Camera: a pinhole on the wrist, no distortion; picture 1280 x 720 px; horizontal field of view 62.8 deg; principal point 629.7 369.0 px. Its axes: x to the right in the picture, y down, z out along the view. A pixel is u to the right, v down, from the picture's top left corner.
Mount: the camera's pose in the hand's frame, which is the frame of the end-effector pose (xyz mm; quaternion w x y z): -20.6 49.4 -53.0 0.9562 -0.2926 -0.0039 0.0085
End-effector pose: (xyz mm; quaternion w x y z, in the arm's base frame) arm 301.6 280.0 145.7 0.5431 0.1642 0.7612 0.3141
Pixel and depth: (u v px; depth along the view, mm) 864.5 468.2 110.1
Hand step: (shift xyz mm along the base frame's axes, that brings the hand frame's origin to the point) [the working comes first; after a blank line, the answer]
In the camera's frame: 24.7 10.4 110.1

18.3 101.2 70.1
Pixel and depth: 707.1 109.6 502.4
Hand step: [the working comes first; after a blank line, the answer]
In the camera's frame: 37.1 -124.3 502.4

377.6 307.8 49.0
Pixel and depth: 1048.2 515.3 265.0
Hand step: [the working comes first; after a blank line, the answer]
In the camera's frame: 105.8 37.0 265.0

86.0 264.3 61.2
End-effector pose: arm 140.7 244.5 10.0 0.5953 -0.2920 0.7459 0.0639
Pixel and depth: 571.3 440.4 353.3
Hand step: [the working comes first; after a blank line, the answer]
In the camera's frame: -19.7 24.1 353.3

61.5 335.4 -89.7
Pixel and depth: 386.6 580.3 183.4
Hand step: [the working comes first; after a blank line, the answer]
In the camera's frame: -42.5 37.0 183.4

-18.6 207.7 -7.0
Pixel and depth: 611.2 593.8 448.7
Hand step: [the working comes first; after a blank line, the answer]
In the camera's frame: -7.9 96.2 448.7

35.3 442.2 -138.1
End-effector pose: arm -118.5 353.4 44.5 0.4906 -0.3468 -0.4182 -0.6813
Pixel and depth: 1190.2 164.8 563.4
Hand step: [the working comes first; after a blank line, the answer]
In the camera's frame: 301.2 -109.7 563.4

220.8 282.0 502.0
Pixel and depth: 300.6 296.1 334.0
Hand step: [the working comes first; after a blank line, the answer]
In the camera's frame: -104.8 -23.2 334.0

256.8 227.9 32.2
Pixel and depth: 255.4 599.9 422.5
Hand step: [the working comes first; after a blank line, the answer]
In the camera's frame: -150.8 93.0 422.5

409.9 229.2 25.8
